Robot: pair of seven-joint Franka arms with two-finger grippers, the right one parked.
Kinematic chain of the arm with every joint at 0, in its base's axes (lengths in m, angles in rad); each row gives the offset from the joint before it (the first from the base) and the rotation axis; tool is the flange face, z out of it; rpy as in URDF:
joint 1: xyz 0 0 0.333 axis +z
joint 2: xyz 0 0 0 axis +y
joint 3: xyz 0 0 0.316 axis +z
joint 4: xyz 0.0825 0 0 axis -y
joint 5: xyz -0.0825 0 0.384 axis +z
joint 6: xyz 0 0 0 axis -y
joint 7: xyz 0.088 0 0 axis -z
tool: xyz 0 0 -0.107 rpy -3.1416 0 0
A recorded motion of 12 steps. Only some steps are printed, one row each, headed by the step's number.
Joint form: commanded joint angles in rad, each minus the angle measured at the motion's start. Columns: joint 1, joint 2, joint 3, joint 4, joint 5, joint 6, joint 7.
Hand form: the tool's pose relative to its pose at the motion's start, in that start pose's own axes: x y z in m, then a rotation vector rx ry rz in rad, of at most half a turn. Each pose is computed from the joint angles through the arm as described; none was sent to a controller.
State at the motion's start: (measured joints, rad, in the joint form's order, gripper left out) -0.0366 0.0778 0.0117 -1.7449 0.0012 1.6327 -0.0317
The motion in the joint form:
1: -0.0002 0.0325 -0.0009 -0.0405 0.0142 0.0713 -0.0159
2: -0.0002 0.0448 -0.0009 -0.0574 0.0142 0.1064 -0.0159
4: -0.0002 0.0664 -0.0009 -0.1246 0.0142 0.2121 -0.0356
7: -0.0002 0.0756 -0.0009 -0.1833 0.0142 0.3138 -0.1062
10: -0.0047 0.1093 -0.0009 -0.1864 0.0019 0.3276 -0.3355
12: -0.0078 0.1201 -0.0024 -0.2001 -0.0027 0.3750 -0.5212
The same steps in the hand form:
1: 0.0136 -0.0002 0.0303 0.0146 -0.0011 -0.0129
2: 0.0188 0.0001 0.0420 0.0144 0.0048 -0.0124
4: 0.0276 0.0006 0.0767 0.0135 0.0218 -0.0306
7: 0.0321 0.0010 0.1008 0.0095 0.0559 -0.1000
10: 0.0384 0.0047 0.1199 -0.0026 0.0322 -0.3290
12: 0.0426 0.0078 0.1281 -0.0160 0.0531 -0.5117

